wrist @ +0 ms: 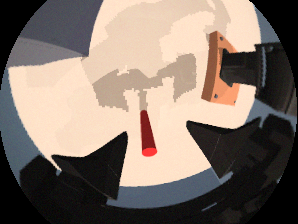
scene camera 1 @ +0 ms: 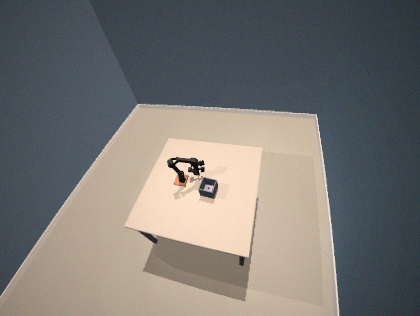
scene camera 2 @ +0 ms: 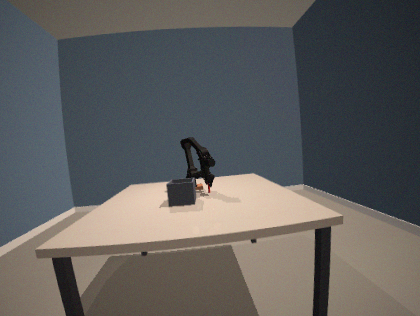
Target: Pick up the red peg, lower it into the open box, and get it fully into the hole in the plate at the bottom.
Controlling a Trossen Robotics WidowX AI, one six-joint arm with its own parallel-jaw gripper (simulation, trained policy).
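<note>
My gripper (wrist: pixel 157 129). Box (scene camera 2: pixel 182 192).
</note>
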